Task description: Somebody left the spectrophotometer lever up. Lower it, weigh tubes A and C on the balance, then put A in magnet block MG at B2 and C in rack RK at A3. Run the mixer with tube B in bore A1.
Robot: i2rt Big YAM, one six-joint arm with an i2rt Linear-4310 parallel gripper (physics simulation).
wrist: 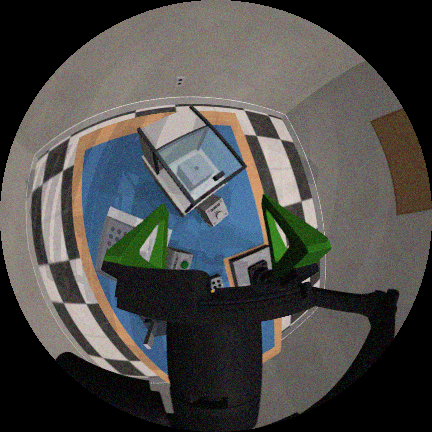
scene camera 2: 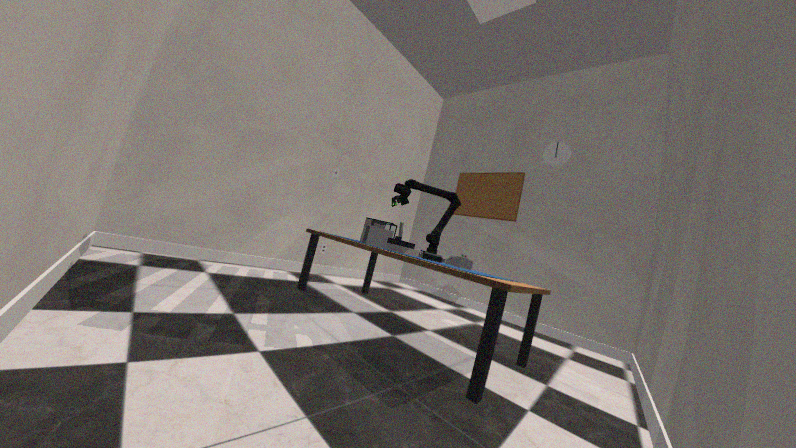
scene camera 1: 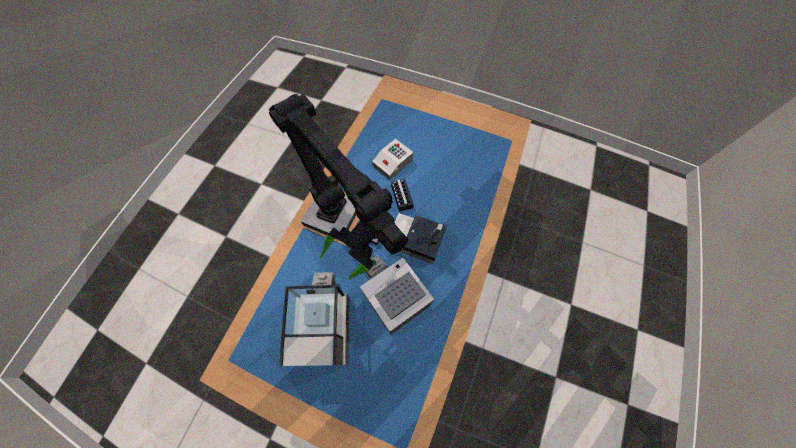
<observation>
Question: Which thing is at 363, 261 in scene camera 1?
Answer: My gripper.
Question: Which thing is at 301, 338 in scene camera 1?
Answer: A glass-box balance.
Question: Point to a spectrophotometer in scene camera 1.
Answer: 424, 236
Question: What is my gripper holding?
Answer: Nothing.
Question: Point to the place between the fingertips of my gripper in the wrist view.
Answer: At 212, 202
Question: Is my gripper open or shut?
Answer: Open.
</observation>
